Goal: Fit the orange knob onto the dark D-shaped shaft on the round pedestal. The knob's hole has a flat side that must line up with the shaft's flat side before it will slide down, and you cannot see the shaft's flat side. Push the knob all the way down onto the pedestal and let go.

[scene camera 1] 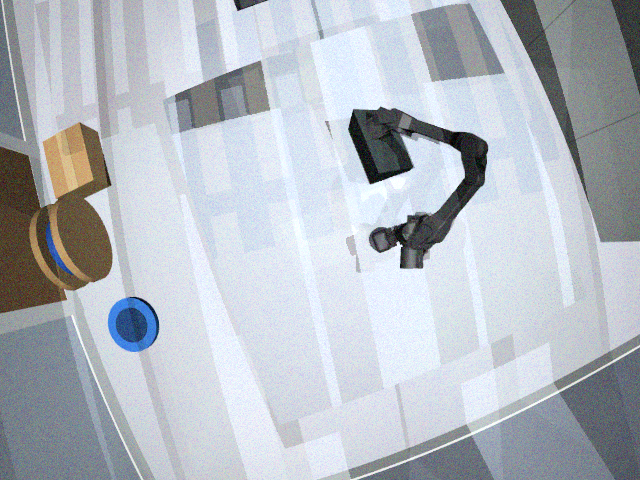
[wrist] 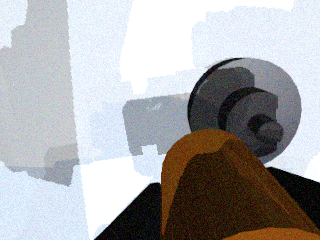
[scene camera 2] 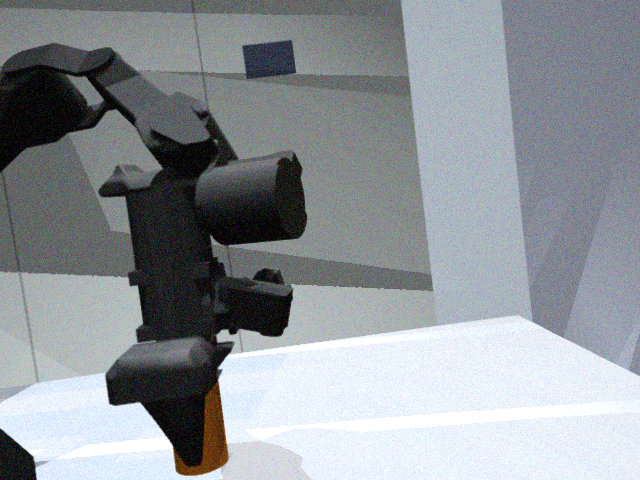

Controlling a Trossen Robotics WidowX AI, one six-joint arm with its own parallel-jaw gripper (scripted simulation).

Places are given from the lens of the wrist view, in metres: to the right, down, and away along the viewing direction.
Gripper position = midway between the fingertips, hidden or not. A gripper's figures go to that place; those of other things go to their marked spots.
my gripper (wrist: pixel 211 185): 0.02, 0.03, 0.10
orange knob (wrist: pixel 209 177): 0.01, 0.01, 0.06
dark shaft (wrist: pixel 256 100): 0.06, -0.01, 0.15
The marked spots on the dark shaft and the orange knob are 0.10 m apart.
